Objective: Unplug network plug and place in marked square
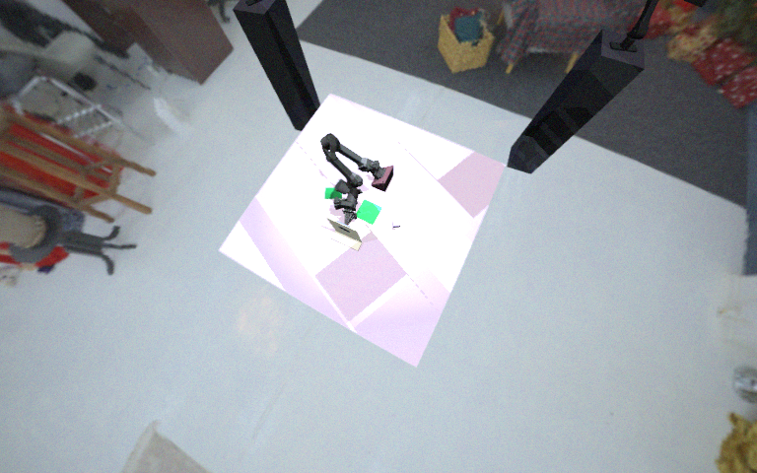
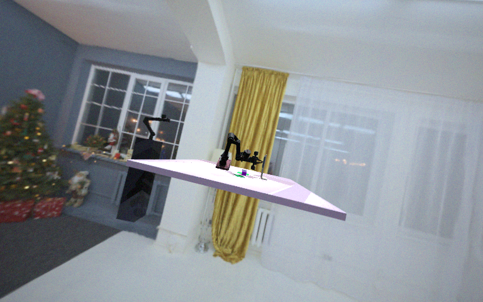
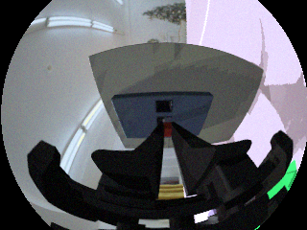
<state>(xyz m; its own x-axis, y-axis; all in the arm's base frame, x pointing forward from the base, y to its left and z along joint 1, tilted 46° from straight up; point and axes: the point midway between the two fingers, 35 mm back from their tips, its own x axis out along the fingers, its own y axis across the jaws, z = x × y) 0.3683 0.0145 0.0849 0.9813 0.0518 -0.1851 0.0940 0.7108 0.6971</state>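
My gripper tip is 50 mm above the upright panel and 30 mm short of it. The rest, counted from my gripper tip: green marked square (160 mm below, 160 mm behind, 50 mm to the left).
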